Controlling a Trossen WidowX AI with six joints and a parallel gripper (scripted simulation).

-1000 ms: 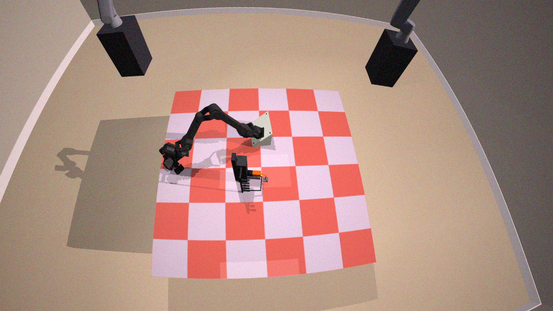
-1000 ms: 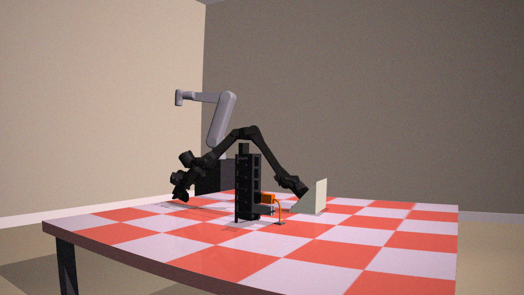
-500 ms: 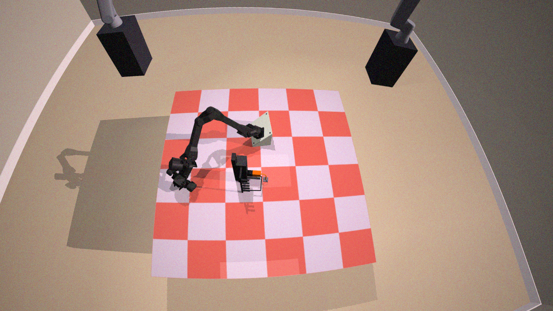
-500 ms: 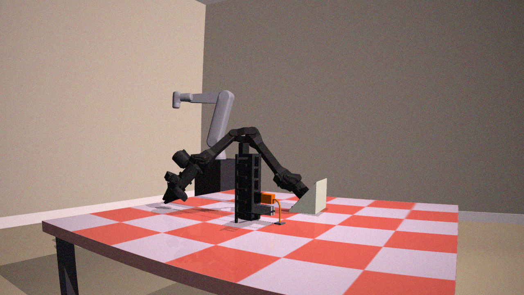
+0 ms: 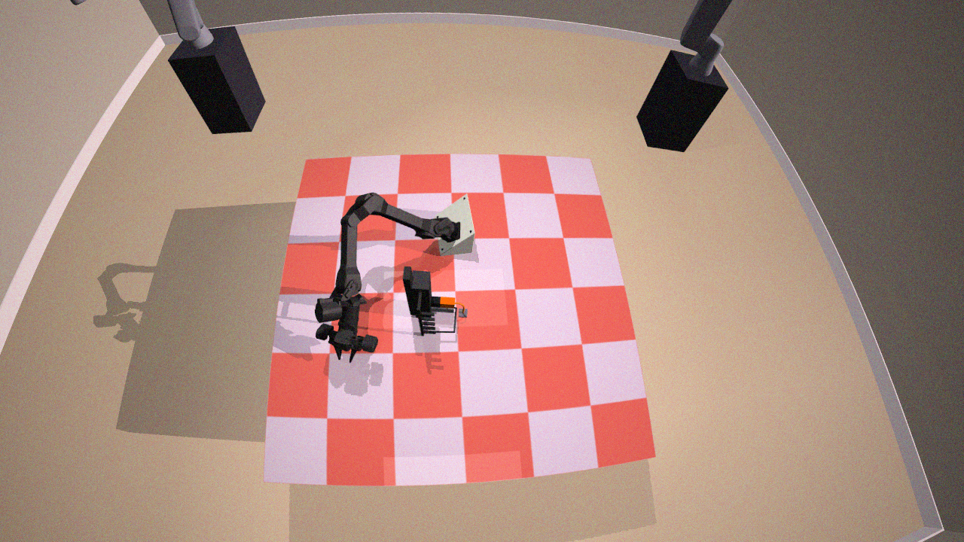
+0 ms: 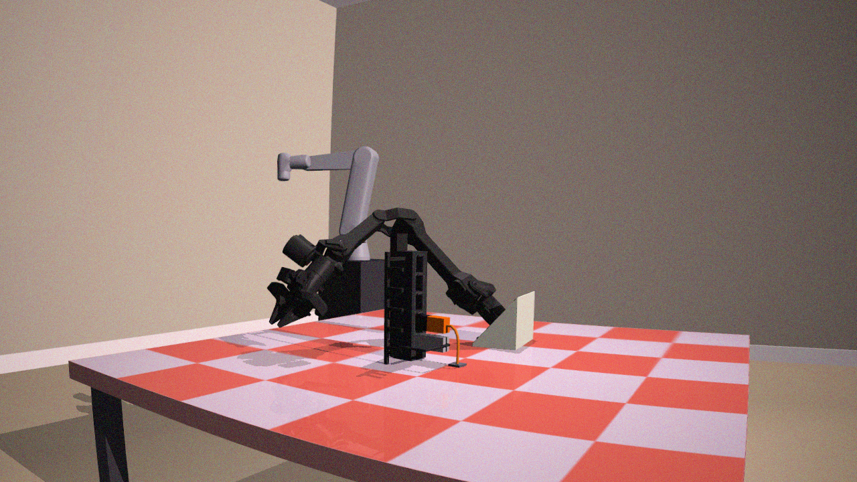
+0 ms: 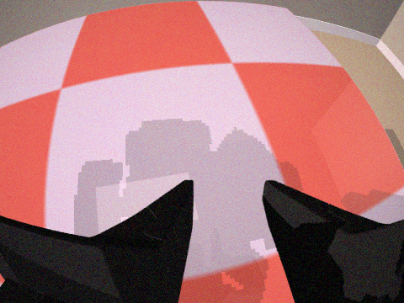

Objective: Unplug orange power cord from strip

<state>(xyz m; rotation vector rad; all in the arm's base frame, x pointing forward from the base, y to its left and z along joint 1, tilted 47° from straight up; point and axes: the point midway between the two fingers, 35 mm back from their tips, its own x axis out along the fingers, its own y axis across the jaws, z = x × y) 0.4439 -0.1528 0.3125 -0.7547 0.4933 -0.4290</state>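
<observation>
My gripper tip is now 30 cm to the right of the orange plug, 20 cm past it and 2 cm below it. The rest, counted from my gripper tip: black power strip (23 cm to the left, 21 cm behind, 5 cm above).
</observation>
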